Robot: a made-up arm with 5 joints.
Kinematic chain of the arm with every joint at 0, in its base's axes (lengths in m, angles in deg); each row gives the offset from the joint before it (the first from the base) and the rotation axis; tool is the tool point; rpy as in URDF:
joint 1: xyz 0 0 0.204 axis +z
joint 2: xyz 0 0 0 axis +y
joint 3: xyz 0.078 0 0.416 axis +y
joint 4: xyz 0.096 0 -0.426 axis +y
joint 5: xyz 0.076 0 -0.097 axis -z
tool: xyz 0 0 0 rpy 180 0 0
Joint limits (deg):
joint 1: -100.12..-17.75
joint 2: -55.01..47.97
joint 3: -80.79..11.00
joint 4: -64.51..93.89
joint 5: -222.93..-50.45
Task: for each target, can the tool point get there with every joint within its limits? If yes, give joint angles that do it. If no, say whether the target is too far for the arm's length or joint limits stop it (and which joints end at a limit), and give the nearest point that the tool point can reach.
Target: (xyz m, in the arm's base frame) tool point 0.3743 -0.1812 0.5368
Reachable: yes | joints -25.83 -24.72 -33.73 -24.43 -140.12
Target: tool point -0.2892 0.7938 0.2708
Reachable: no: joint limits stop it (at a limit: joint 2, joint 3) | nearest point -0.0260 0.0713 0.1429 | short by 0.780 m
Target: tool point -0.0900 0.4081 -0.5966
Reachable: no: joint limits stop it (at a limit: joint 1, joint 2) | nearest point 0.0837 -0.0268 -0.0640 | short by 0.709 m
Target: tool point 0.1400 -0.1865 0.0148
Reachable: yes | joints -53.10 19.59 -5.09 7.59 -120.05
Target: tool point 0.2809 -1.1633 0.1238
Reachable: no: too far | nearest point 0.1877 -0.7773 0.1504 | short by 0.398 m
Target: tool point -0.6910 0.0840 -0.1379
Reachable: no: joint limits stop it (at a limit: joint 1, joint 2, joint 3) | nearest point -0.0670 0.0215 0.0813 | short by 0.664 m
